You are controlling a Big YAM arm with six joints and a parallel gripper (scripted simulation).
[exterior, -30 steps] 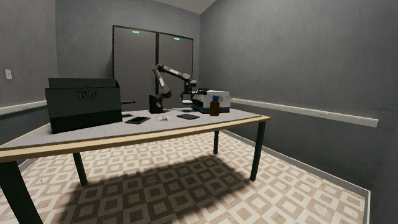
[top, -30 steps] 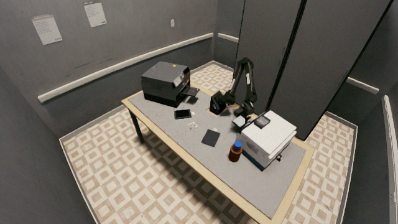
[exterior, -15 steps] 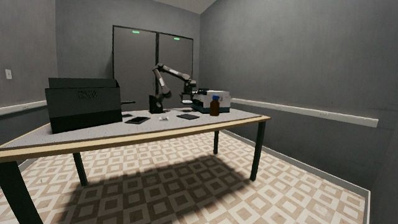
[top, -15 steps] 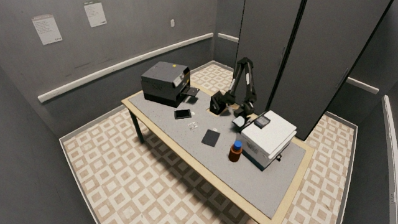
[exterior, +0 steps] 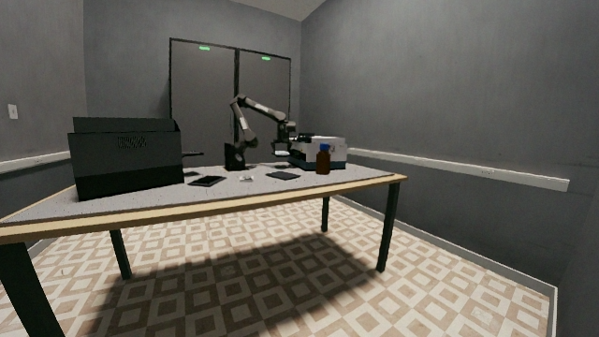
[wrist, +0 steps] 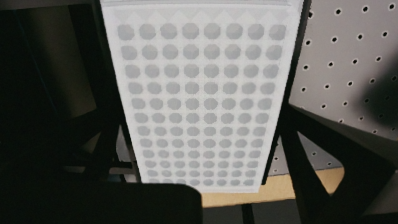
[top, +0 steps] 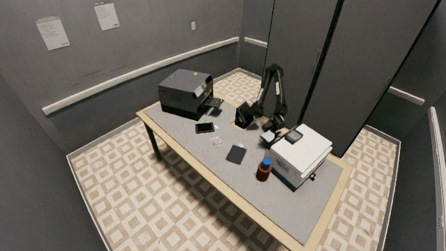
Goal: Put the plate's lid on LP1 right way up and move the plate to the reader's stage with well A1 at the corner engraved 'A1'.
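My gripper is now right at the white multi-well plate. Also, from my hand: LP1 label (12 cm ahead, 46 cm to the right, 10 cm below); dark flat pad (26 cm ahead, 14 cm to the right, 10 cm below); brown capped bottle (31 cm ahead, 12 cm to the left, 1 cm above).
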